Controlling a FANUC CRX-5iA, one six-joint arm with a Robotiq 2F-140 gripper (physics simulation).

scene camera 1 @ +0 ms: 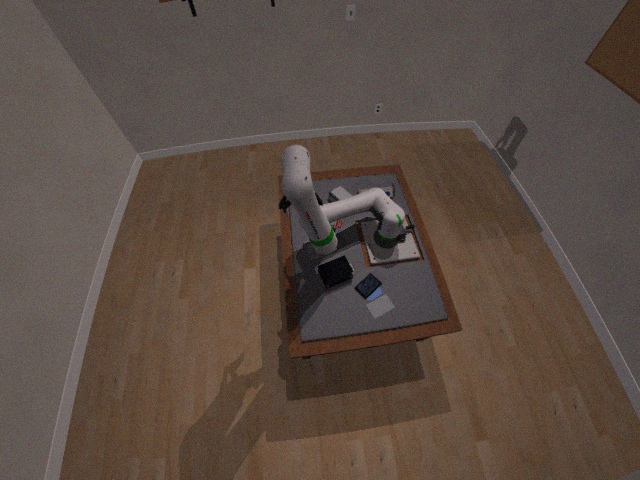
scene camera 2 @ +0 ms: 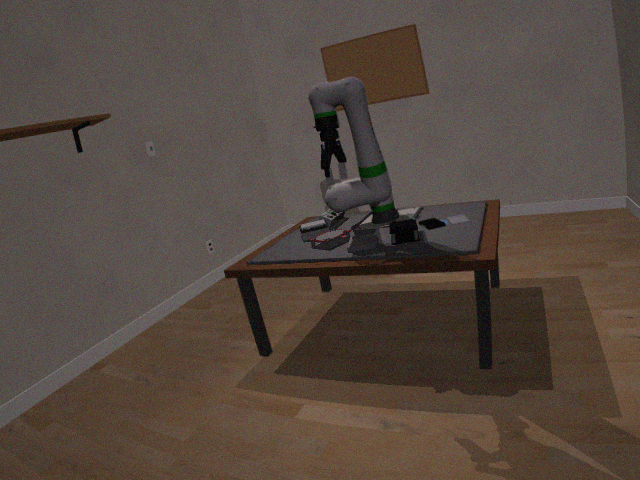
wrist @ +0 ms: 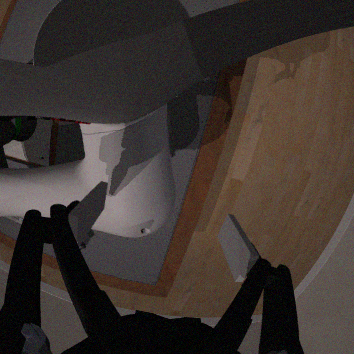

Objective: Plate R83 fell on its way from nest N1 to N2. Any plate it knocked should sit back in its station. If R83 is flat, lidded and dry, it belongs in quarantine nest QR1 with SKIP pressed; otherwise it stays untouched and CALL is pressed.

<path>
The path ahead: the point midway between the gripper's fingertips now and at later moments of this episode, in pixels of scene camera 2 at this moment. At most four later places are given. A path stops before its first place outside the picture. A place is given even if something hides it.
My gripper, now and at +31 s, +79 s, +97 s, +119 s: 337,181; 374,203; 301,199; 235,230; 340,193
</path>
